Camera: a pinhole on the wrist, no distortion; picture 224 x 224 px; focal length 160.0 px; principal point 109.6 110.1 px. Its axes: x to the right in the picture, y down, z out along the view. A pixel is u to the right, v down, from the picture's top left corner.
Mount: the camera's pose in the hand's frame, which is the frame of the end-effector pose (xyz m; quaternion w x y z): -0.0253 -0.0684 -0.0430 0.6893 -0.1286 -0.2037 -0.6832
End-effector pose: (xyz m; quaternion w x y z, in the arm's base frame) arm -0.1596 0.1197 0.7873 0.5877 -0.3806 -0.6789 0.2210
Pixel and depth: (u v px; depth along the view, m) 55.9 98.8 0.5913
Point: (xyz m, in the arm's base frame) -0.4323 0.3092 0.3456
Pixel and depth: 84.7 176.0 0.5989
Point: -0.5396 0.4930 0.5670
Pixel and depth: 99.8 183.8 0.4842
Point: -0.4953 0.4051 0.6569
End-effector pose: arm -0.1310 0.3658 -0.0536 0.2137 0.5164 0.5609 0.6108
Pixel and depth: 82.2 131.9 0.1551
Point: -0.0418 0.3805 -0.0511
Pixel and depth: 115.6 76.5 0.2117
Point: 0.0344 0.3497 -0.0951
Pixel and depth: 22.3 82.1 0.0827
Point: -0.1033 0.3270 -0.0654
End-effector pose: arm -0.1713 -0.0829 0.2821 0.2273 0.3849 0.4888 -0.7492
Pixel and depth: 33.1 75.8 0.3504
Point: 0.0149 -0.3530 0.2979
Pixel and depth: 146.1 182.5 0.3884
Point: -0.3372 -0.4193 0.2576
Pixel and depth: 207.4 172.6 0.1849
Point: -0.3090 -0.2103 0.3483
